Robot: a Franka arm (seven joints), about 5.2 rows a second.
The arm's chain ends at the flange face. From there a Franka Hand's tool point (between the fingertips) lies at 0.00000 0.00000 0.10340 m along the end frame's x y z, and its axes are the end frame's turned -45 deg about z.
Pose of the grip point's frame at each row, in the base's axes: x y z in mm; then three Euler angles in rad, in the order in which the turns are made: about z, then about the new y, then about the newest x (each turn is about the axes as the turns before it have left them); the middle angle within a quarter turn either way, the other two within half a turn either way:
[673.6, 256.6, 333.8, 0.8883, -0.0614, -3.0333]
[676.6, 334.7, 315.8, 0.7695, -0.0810, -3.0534]
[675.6, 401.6, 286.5, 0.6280, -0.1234, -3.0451]
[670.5, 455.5, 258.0, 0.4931, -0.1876, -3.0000]
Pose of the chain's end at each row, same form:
[678.3, 244.7, 436.4, 0.1082, 0.0329, -3.0216]
[677.0, 322.4, 418.5, -0.0120, 0.0049, -3.0220]
[671.2, 386.1, 388.6, -0.1529, -0.0194, -2.9863]
[660.6, 433.6, 358.6, -0.2829, -0.0338, -2.9095]

